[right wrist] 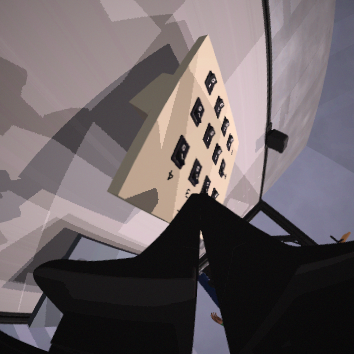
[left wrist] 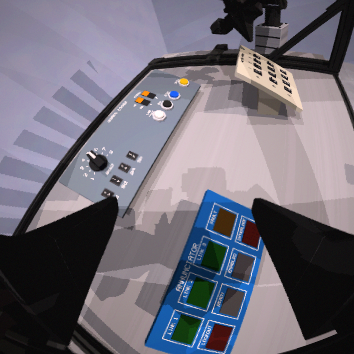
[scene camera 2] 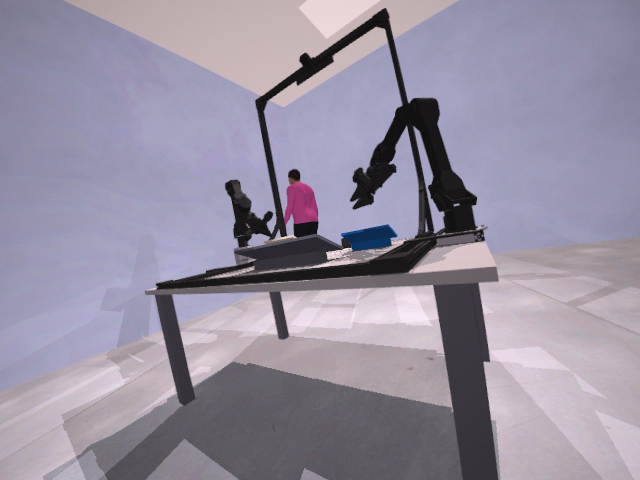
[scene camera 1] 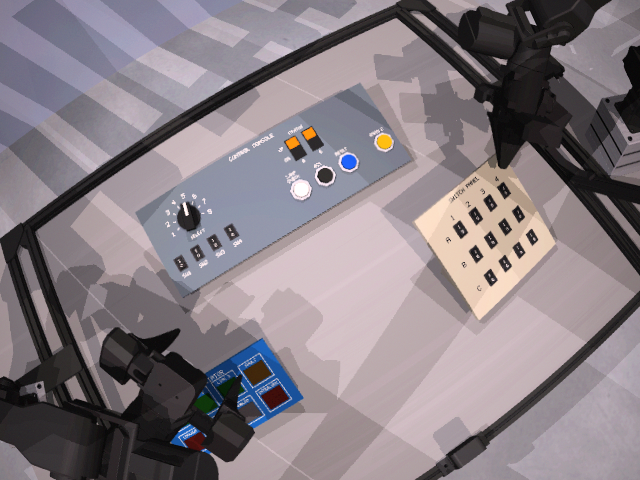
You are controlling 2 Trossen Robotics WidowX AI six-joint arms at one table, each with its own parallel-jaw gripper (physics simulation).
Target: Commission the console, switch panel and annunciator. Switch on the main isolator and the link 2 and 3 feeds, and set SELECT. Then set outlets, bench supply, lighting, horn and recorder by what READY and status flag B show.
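Pixels of known places: left gripper, between the fingertips: (left wrist: pixel 185 204) (scene camera 2: pixel 351 205) (scene camera 1: pixel 208 353); right gripper, between the fingertips: (right wrist: pixel 197 199) (left wrist: pixel 250 41) (scene camera 2: pixel 271 236) (scene camera 1: pixel 501 168); left arm's base, origin of its link: (right wrist: pixel 206 266) (scene camera 2: pixel 461 230); right arm's base, origin of its link: (left wrist: pixel 271 24) (scene camera 2: pixel 243 247) (scene camera 1: pixel 635 116).
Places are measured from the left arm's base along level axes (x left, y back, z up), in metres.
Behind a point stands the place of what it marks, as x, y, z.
The grey-blue console (scene camera 1: pixel 248 206) @(0.204, -0.476, 0.033) (left wrist: pixel 142 132) @(0.199, -0.496, 0.030) (scene camera 2: pixel 297 246) @(0.232, -0.428, 0.039) has a black SELECT knob (scene camera 1: pixel 188 215) @(0.205, -0.389, 0.065) (left wrist: pixel 97 162) @(0.194, -0.383, 0.061) pointing near 5. Its status flags A (scene camera 1: pixel 295 148) @(0.265, -0.569, 0.050) and B (scene camera 1: pixel 311 137) @(0.274, -0.598, 0.051) show orange in their upper halves. The beige switch panel (scene camera 1: pixel 434 227) @(0.057, -0.704, 0.080) (right wrist: pixel 170 120) @(0.080, -0.855, 0.063) (left wrist: pixel 252 77) @(0.042, -0.698, 0.074) has three rows of black rockers. On the blue annunciator (scene camera 1: pixel 279 370) @(-0.046, -0.448, 0.032) (left wrist: pixel 212 199) @(-0.016, -0.434, 0.050), the LINK lamps look green, READY and ENABLED grey, FAULT brown, INTERLOCK and LOCKOUT dark red. My left gripper (scene camera 1: pixel 208 353) @(-0.035, -0.387, 0.156) (left wrist: pixel 185 204) @(-0.035, -0.387, 0.156) is open and empty above the annunciator. My right gripper (scene camera 1: pixel 503 166) @(0.096, -0.827, 0.107) (right wrist: pixel 197 199) @(0.096, -0.827, 0.107) is shut and empty by the switch panel's top corner.
A black frame (scene camera 1: pixel 217 121) borders the table. Its upright frame (scene camera 2: pixel 268 149) @(-0.126, -1.052, 0.680) stands over the table. A person in pink (scene camera 2: pixel 302 201) stands beyond the table. The left arm partly hides the annunciator in scene camera 1.
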